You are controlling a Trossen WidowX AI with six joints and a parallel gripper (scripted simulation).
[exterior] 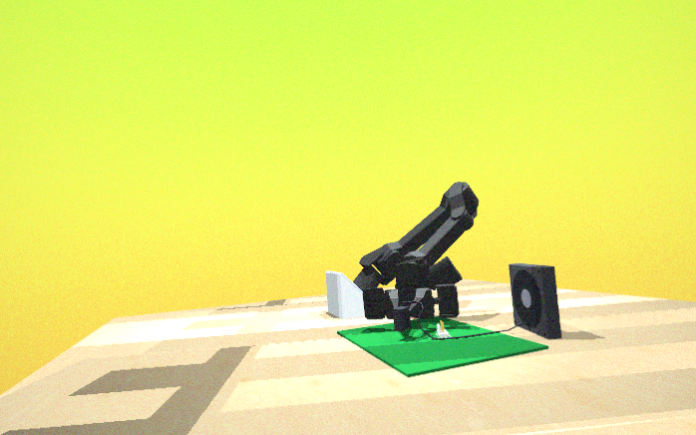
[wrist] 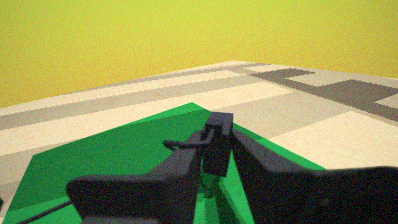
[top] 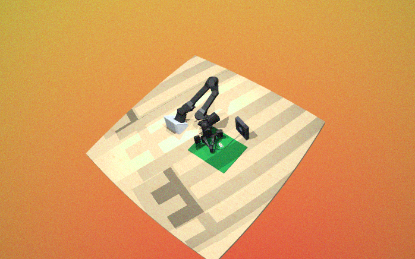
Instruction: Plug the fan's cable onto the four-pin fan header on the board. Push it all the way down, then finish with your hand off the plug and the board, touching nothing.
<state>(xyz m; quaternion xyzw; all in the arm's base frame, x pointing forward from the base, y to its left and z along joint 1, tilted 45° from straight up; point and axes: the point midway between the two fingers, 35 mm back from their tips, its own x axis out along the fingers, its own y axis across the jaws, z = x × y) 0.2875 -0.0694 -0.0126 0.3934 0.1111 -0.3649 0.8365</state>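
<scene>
The green board is 6 cm below my gripper tip, 4 cm to the left of it and 2 cm ahead of it. Round my gripper tip: dark fan plug: 1 cm below; then black fan: 21 cm to the left, 10 cm ahead, 1 cm above; then white four-pin header: 7 cm to the left, 5 cm below, 2 cm ahead.
</scene>
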